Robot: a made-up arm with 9 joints. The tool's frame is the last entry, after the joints.
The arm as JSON. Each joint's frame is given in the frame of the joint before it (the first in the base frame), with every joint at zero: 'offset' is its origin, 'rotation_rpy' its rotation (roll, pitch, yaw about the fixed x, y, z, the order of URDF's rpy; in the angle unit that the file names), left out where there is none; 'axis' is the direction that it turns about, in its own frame. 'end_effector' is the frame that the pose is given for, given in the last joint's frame.
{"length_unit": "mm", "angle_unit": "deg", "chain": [
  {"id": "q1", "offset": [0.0, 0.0, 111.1], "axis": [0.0, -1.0, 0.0]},
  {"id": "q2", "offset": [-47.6, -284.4, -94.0], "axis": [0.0, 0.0, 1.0]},
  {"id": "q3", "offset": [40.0, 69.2, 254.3], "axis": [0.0, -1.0, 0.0]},
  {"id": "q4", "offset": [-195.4, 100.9, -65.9], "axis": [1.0, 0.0, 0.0]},
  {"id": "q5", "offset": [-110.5, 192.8, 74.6], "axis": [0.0, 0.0, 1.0]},
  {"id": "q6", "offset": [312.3, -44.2, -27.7], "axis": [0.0, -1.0, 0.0]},
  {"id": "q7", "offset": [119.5, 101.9, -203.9], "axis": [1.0, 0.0, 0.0]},
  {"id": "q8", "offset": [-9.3, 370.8, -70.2], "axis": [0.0, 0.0, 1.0]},
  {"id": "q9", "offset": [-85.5, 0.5, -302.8], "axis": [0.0, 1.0, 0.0]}
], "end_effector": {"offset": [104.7, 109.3, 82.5]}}
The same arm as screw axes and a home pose.
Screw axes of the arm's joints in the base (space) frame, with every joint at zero. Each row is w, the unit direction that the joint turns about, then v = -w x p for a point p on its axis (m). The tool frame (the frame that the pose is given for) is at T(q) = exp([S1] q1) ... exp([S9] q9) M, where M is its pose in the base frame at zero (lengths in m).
S1: w 0 -1 0 v 0.1111 0 0
S2: w 0 0 1 v -0.2844 0.0476 0
S3: w 0 -1 0 v 0.2714 0 0.0076
S4: w 1 0 0 v 0 0.2055 0.1143
S5: w 0 0 1 v 0.0785 0.3135 0
S6: w 0 -1 0 v 0.2524 0 0.0012
S7: w 1 0 0 v 0 0.0485 -0.1362
S8: w 0 0 1 v 0.507 -0.109 0
S9: w 0 1 0 v 0.3245 0 0.0235
M =
1 0 0 0.1282
0 1 0 0.6168
0 0 1 -0.242
0 0 0 1

